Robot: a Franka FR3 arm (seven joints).
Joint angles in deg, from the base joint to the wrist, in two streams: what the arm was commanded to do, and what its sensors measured. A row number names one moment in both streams.
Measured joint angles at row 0:
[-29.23, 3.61, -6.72, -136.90, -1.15, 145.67, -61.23]
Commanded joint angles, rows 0 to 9:
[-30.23, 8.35, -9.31, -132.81, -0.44, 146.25, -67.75]
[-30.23, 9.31, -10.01, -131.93, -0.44, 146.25, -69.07]
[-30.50, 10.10, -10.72, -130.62, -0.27, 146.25, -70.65]
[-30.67, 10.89, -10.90, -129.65, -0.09, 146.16, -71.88]
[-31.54, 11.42, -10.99, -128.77, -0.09, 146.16, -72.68]
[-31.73, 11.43, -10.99, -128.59, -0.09, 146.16, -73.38]
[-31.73, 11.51, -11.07, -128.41, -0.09, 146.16, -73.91]
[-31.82, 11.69, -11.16, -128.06, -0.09, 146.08, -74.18]
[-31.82, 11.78, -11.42, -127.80, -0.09, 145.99, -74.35]
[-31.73, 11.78, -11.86, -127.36, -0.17, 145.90, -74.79]
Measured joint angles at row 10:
[-31.06, 9.67, -11.34, -129.26, -1.15, 145.81, -72.49]
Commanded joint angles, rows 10 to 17:
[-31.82, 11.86, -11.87, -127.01, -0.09, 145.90, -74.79]
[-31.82, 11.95, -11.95, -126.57, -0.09, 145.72, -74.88]
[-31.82, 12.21, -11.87, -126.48, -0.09, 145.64, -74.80]
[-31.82, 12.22, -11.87, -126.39, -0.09, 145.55, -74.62]
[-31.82, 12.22, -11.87, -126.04, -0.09, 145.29, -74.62]
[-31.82, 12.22, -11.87, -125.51, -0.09, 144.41, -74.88]
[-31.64, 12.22, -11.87, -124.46, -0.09, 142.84, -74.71]
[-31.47, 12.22, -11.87, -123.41, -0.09, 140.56, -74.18]
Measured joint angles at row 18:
[-31.20, 11.23, -12.17, -127.13, -1.15, 145.36, -73.44]
